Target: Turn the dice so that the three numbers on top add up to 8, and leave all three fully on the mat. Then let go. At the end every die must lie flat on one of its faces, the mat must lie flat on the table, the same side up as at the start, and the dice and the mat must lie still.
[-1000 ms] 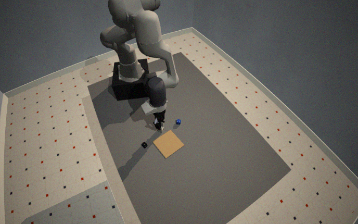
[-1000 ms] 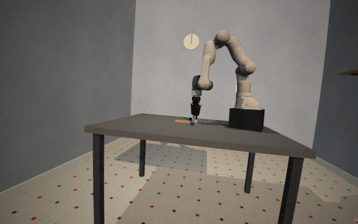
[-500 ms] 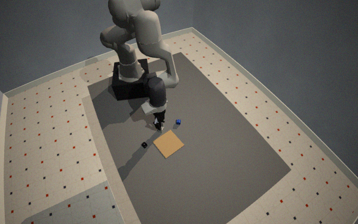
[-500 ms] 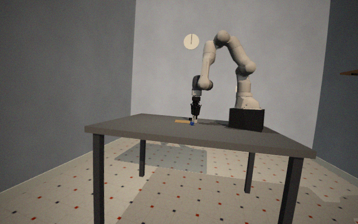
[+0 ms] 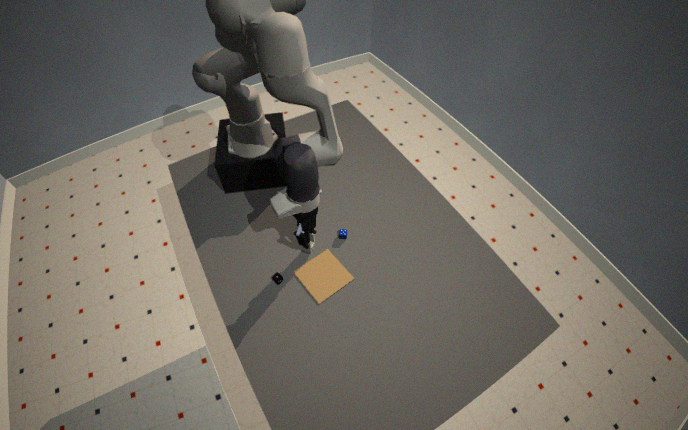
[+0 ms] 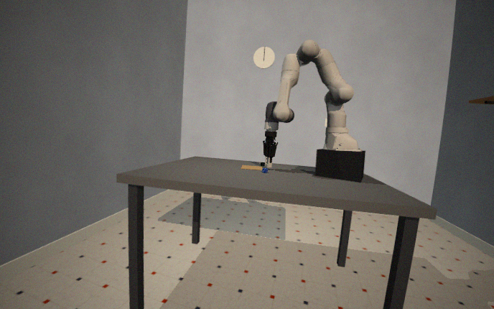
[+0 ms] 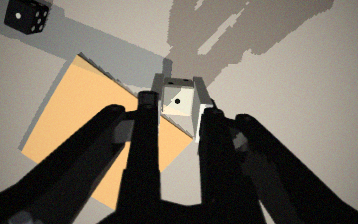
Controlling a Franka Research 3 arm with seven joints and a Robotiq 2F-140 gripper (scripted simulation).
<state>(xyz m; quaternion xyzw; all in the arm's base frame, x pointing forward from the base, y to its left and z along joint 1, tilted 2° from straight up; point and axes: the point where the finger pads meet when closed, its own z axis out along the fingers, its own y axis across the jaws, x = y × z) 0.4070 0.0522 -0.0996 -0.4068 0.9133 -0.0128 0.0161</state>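
Right now the tan mat is 110 mm ahead of my hand and 50 mm below it. From my hand the other things lie so: blue die: 130 mm to the left, 40 mm below; then black die: 130 mm to the right, 60 mm ahead, 40 mm below; then white die: 20 mm below.
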